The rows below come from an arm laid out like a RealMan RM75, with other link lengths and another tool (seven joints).
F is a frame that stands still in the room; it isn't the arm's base.
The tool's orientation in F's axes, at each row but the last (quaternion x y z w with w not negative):
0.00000, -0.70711, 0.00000, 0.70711
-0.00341, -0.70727, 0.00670, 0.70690
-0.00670, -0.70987, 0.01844, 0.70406
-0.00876, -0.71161, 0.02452, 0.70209
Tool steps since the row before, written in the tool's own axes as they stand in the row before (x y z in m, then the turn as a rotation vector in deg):
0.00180, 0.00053, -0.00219, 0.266, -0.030, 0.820
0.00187, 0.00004, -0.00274, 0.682, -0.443, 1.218
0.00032, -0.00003, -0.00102, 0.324, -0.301, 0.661
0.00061, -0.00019, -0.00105, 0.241, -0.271, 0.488
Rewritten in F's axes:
0.00219, 0.00053, 0.00180, -0.820, -0.030, 0.266
0.00274, 0.00008, 0.00187, -1.216, -0.439, 0.688
0.00102, 0.00000, 0.00033, -0.659, -0.300, 0.329
0.00105, -0.00014, 0.00063, -0.485, -0.270, 0.247

